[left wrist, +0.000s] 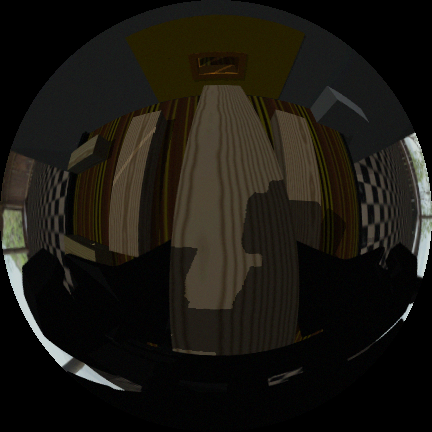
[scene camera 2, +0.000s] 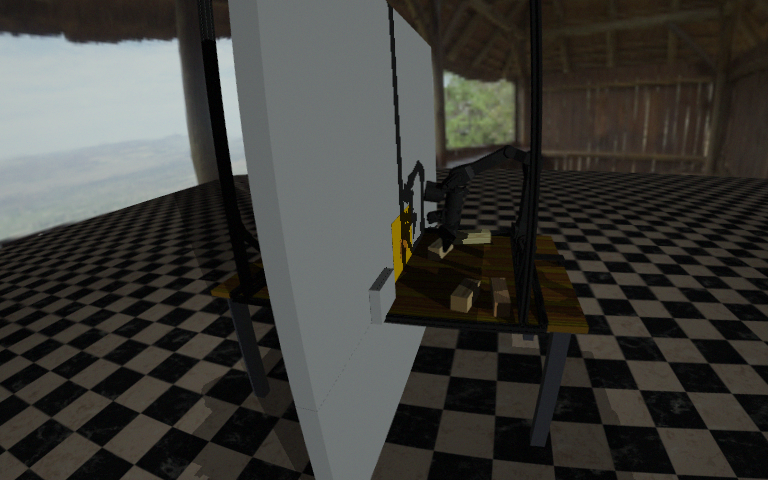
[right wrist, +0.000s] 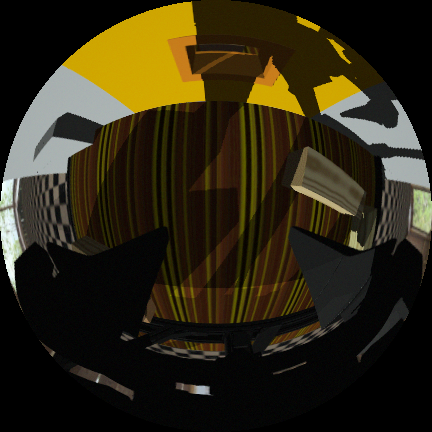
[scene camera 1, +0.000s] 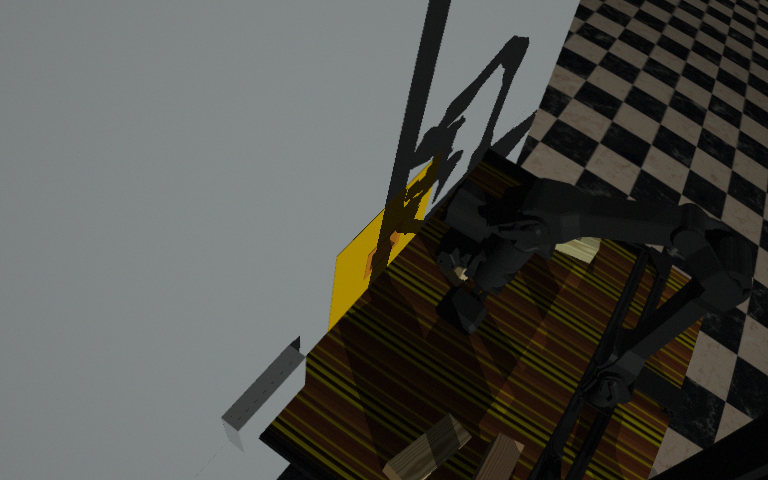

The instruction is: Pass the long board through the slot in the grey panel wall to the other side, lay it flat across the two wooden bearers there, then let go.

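Places are measured from the left arm's base along level axes (x ahead, y left, z up), in metres.
Pixels of known places: left gripper, fingertip midpoint: [left wrist: 230, 239]; right gripper, fingertip midpoint: [scene camera 2: 446, 247] [right wrist: 230, 232]; right arm's base, link origin: [right wrist: 236, 336] [scene camera 1: 599, 392].
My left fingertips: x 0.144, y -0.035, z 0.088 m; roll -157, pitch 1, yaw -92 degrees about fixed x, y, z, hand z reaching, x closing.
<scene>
Ahead of a thing's pixels: the offset from my left fingertips to its top centre.
The long board [left wrist: 215, 165] is in my left gripper [left wrist: 230, 239], which is shut on it. It points at the wall, with its far end short of the slot [left wrist: 194, 66] [right wrist: 178, 56] and apart from it. Two parallel wooden bars, apparently the bearers, a left one @(0.091 m ahead, 0.145 m left, 0.069 m down) [left wrist: 131, 185] and a right one @(0.078 m ahead, 0.118 m right, 0.069 m down) [left wrist: 300, 160], lie on the table below, either side of the board. The grey wall [scene camera 1: 169, 169] [scene camera 2: 328, 169] [left wrist: 60, 100] [right wrist: 25, 165] stands between the arms. My right gripper [scene camera 1: 461, 285] [scene camera 2: 443, 229] [right wrist: 230, 232] is open and empty above the wall's other side. No board shows there.
A yellow panel [scene camera 1: 353, 271] [scene camera 2: 397, 249] [left wrist: 165, 55] [right wrist: 125, 50] surrounds the slot. A grey ledge [scene camera 1: 263, 387] [scene camera 2: 382, 300] [right wrist: 75, 127] juts from the wall. Several wooden blocks lie on the right arm's table, one @(0.453 m ahead, 0.152 m left, 0.057 m down) [scene camera 2: 440, 249] [right wrist: 332, 180] close to the right gripper.
</scene>
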